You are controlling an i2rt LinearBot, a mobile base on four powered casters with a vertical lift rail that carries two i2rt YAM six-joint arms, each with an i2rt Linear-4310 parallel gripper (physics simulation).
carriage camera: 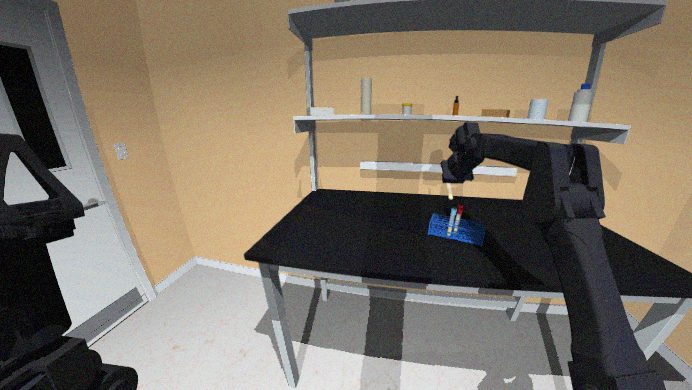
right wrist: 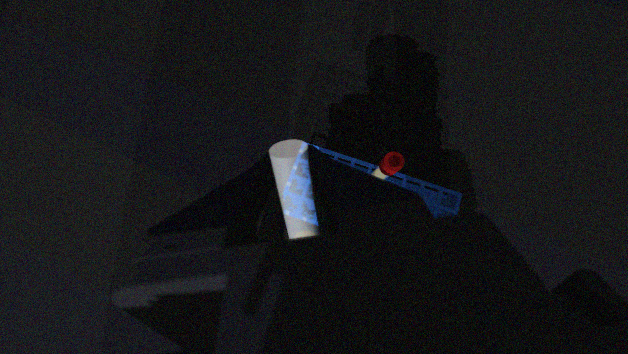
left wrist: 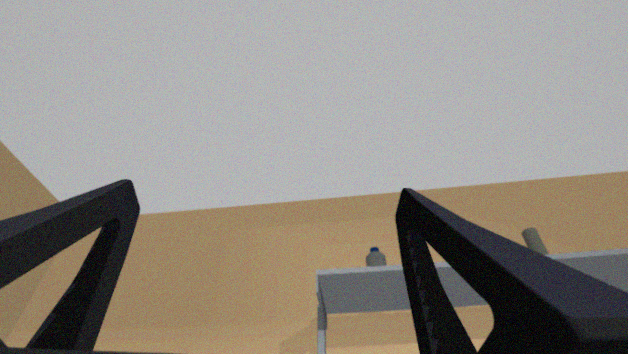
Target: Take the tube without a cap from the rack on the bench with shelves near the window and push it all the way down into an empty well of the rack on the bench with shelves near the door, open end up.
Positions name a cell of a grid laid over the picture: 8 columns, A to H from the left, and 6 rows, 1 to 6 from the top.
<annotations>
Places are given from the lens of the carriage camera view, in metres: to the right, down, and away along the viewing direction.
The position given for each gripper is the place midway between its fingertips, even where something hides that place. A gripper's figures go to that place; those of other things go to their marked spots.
right gripper (carriage camera: F3): 0.36, -0.05, 0.74
blue rack (carriage camera: F4): 0.45, 0.15, 0.75
bench with shelves (carriage camera: E4): 0.14, 0.17, 0.79
white door (carriage camera: B5): -1.70, 0.48, 1.20
The marked spots on the bench with shelves and the white door are 1.91 m apart.
</annotations>
